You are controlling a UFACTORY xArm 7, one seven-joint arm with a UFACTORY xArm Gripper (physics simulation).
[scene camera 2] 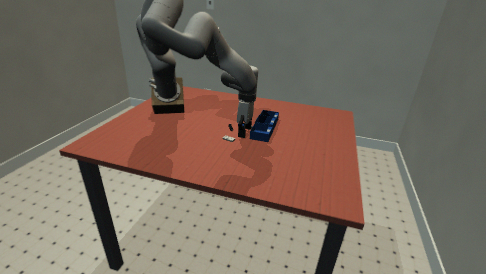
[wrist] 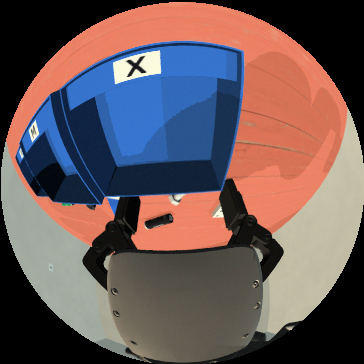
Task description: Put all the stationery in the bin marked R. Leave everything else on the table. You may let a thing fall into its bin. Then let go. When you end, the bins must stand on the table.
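Places are measured from the arm's base along level axes (x ahead, y left, z up), in metres.
Pixels of known places: gripper, fingertip midpoint: [scene camera 2: 244, 132] [wrist: 179, 189]; arm's base, origin of the base link: [scene camera 2: 167, 91].
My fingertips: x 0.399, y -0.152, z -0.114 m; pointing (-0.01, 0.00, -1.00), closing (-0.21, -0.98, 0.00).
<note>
Ahead of a thing's pixels: the offset from my fingertips to its middle. "spot": to the spot under its first point. Level surfaces: height alone.
The blue bin unit @[dz +0.012, dx +0.089, dy +0.082 m] [scene camera 2: 258, 135] stands on the table, its compartments marked X @[spot: dz +0.024, dx +0.105, dy -0.007 m] [wrist: 137, 66], M @[spot: dz +0.031, dx +0.121, dy +0.075 m] [wrist: 33, 131] and, at the far left of the wrist view, one with a label too small to read [wrist: 21, 153]. A blue and white eraser @[dz -0.005, dx -0.005, dy +0.078 m] [wrist: 114, 205] lies beside the unit, mostly hidden by the bin wall and the left finger; it is hidden in the scene view. My gripper [scene camera 2: 245, 131] [wrist: 179, 189] is open and empty, low beside the X compartment. A short black cylinder @[dz -0.004, dx -0.070, dy +0.051 m] [scene camera 2: 230, 127] [wrist: 159, 221] lies on the table between the finger lines, nearer the palm.
A white domino @[dz -0.008, dx -0.064, dy -0.053 m] [scene camera 2: 229, 138] [wrist: 218, 210] lies by the right finger. A pale bolt @[dz -0.006, dx -0.009, dy -0.003 m] [wrist: 176, 199] shows partly below the X bin's wall. A green cylinder @[dz -0.006, dx +0.008, dy +0.205 m] [wrist: 67, 204] and a small black nut @[dz -0.007, dx -0.008, dy +0.140 m] [wrist: 90, 206] lie partly hidden beside the M bin. The table @[dz -0.011 m] [scene camera 2: 310, 170] is red.
</note>
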